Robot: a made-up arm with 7 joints.
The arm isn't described. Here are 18 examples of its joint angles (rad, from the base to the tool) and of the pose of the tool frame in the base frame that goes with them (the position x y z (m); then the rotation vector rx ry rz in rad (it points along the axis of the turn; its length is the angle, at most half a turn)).
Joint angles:
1: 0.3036 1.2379 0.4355 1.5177 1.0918 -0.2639 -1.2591
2: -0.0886 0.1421 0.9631 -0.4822 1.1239 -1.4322 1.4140
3: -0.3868 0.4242 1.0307 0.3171 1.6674 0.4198 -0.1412
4: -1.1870 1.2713 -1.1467 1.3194 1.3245 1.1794 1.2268
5: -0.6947 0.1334 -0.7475 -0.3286 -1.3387 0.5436 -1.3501
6: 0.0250 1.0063 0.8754 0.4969 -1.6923 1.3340 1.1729
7: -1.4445 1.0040 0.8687 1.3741 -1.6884 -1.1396 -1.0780
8: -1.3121 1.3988 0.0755 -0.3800 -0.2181 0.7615 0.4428
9: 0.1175 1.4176 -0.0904 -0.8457 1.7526 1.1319 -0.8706
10: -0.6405 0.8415 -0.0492 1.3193 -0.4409 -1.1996 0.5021
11: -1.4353 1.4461 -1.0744 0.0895 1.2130 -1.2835 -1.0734
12: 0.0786 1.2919 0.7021 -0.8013 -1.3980 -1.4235 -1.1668
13: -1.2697 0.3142 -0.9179 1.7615 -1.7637 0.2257 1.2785
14: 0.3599 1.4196 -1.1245 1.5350 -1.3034 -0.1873 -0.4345
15: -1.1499 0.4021 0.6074 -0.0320 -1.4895 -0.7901 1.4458
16: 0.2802 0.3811 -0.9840 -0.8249 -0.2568 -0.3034 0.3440
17: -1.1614 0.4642 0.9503 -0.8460 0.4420 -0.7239 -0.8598
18: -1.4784 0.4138 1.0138 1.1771 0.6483 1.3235 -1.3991
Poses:
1: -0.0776 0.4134 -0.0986 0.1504 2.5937 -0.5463
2: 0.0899 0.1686 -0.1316 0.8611 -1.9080 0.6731
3: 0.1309 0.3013 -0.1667 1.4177 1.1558 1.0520
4: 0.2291 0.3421 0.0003 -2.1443 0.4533 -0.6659
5: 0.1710 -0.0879 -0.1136 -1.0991 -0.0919 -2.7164
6: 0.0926 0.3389 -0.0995 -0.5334 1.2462 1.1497
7: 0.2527 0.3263 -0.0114 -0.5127 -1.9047 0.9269
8: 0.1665 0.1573 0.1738 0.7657 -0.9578 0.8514
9: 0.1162 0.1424 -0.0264 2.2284 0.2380 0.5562
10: 0.2019 0.2962 -0.1749 0.4724 -0.5884 0.8310
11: 0.2536 0.1708 0.0041 -2.0769 -0.5496 1.3345
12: 0.0823 0.1765 0.0566 0.8070 -1.9552 -1.3311
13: 0.3318 0.1236 -0.1974 -0.0045 0.9966 1.5799
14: -0.0603 0.4278 -0.0381 0.9573 1.7515 0.5578
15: 0.2550 0.1889 0.0314 -2.4269 -0.3746 0.8389
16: 0.0161 -0.0112 -0.1290 -0.6909 -0.1233 -0.5000
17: 0.1050 0.1360 0.0594 1.7738 -1.4626 0.6601
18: 0.3544 0.1499 -0.0845 -1.0672 0.8410 -0.8422
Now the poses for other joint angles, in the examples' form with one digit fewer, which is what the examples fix.
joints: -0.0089 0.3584 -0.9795 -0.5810 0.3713 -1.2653 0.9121
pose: 0.028 -0.013 -0.141 -0.966 -1.073 -0.299
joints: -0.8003 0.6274 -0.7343 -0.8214 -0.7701 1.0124 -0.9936
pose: 0.159 -0.005 -0.082 0.345 0.528 -2.219
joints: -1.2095 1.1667 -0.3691 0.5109 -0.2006 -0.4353 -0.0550
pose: 0.298 0.208 0.059 1.001 -0.720 -0.056
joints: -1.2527 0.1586 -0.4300 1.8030 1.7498 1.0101 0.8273
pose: 0.320 0.088 -0.198 2.860 -0.283 0.567
